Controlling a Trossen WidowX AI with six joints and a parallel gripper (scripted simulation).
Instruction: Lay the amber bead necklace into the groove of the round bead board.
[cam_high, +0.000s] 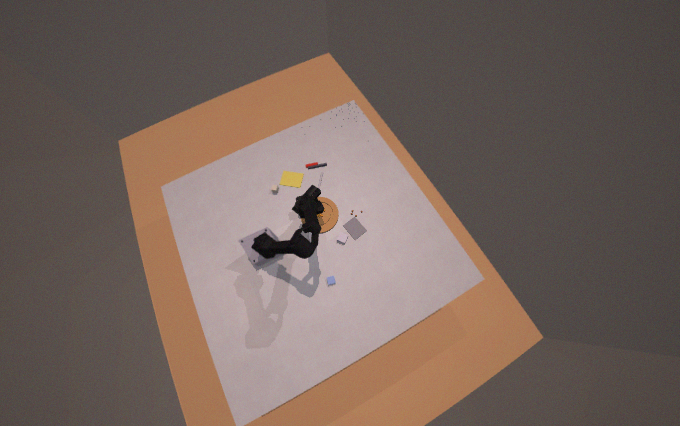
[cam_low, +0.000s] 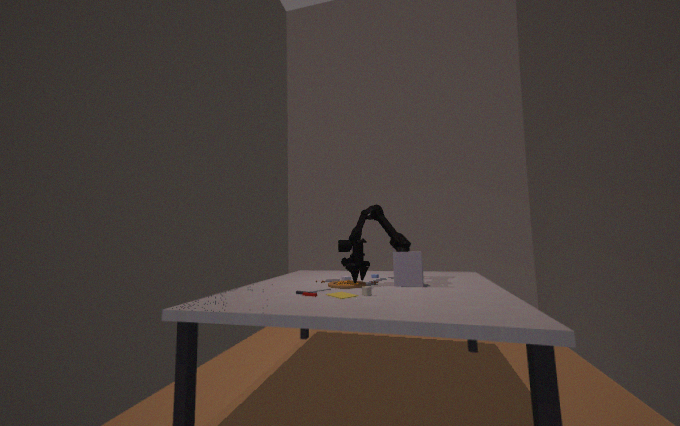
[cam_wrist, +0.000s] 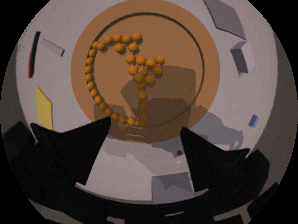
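Now: gripper tip 6 cm short of the round bead board and 1 cm above it. Also, from my gripper tip: cream cube: 25 cm to the left, 7 cm behind; then thin grey bar: 17 cm to the left, 17 cm ahead, 2 cm below; then grey square plate: 18 cm ahead, 16 cm to the right, 2 cm below.
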